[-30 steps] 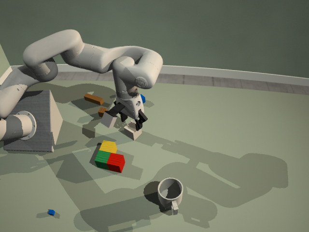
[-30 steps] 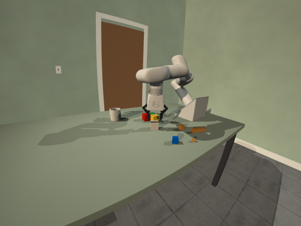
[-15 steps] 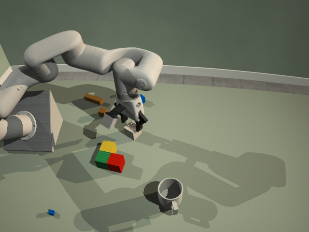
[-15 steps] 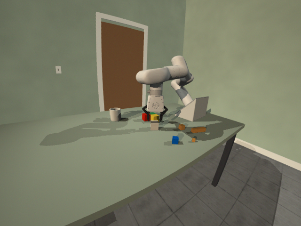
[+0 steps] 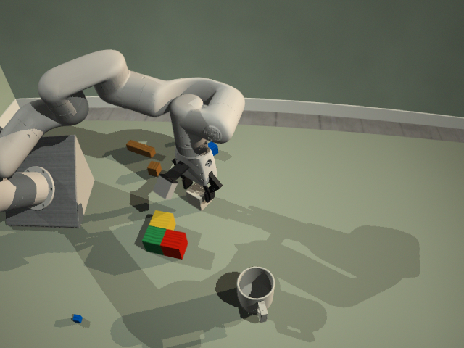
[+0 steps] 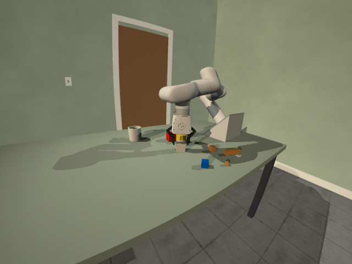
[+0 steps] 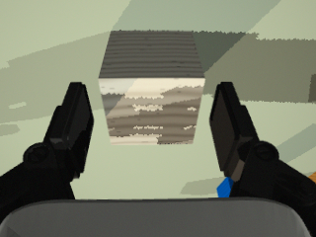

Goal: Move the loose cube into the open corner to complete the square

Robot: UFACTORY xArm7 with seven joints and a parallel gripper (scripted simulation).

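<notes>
My gripper is now 30 mm above the beige cube. The rest, counted from my hand: long orange block: 210 mm behind, 200 mm to the left, 40 mm below; then red cube: 50 mm behind, 160 mm to the right, 30 mm below; then yellow cube: 90 mm behind, 100 mm to the right, 30 mm below.
</notes>
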